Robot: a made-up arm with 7 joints. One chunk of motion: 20 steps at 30 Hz.
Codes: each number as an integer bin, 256 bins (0 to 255) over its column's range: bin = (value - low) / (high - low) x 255, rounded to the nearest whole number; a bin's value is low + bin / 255 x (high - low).
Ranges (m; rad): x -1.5..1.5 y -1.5..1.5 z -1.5..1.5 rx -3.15..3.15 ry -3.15..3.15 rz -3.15..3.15
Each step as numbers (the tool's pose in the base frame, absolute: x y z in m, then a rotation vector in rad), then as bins.
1 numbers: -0.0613 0.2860 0.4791 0.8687 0.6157 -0.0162
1 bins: 122 152 168 163 152 127
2 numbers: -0.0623 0.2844 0.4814 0.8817 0.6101 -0.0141
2 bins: 122 152 168 163 152 127
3 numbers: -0.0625 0.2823 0.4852 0.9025 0.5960 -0.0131
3 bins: 122 151 169 164 152 127
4 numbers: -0.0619 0.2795 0.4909 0.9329 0.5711 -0.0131
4 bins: 122 151 169 165 151 127
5 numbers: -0.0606 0.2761 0.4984 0.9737 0.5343 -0.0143
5 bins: 122 151 170 167 149 127
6 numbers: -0.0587 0.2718 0.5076 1.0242 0.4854 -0.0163
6 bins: 123 151 171 169 147 127
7 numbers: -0.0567 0.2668 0.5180 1.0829 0.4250 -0.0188
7 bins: 123 150 172 171 145 127
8 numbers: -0.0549 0.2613 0.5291 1.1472 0.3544 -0.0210
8 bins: 123 150 172 174 142 127
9 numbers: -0.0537 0.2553 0.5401 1.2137 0.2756 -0.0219
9 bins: 123 149 173 177 139 127
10 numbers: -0.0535 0.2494 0.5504 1.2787 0.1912 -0.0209
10 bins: 123 149 174 179 135 127
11 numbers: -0.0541 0.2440 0.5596 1.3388 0.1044 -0.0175
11 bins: 123 148 175 182 132 127
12 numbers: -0.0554 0.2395 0.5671 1.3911 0.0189 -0.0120
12 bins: 123 148 176 184 128 127
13 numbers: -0.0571 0.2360 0.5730 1.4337 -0.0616 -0.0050
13 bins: 123 148 176 186 125 127
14 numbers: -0.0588 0.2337 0.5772 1.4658 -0.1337 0.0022
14 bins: 123 147 177 187 122 128
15 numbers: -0.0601 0.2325 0.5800 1.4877 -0.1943 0.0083
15 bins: 122 147 177 188 120 128
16 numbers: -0.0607 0.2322 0.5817 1.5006 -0.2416 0.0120
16 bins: 122 147 177 188 118 128
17 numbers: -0.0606 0.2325 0.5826 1.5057 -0.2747 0.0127
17 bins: 122 147 177 188 116 128
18 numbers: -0.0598 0.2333 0.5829 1.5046 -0.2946 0.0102
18 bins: 122 147 177 188 116 128
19 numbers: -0.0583 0.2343 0.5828 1.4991 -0.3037 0.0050
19 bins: 123 147 177 188 115 128
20 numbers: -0.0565 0.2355 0.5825 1.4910 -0.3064 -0.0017
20 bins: 123 148 177 188 115 127
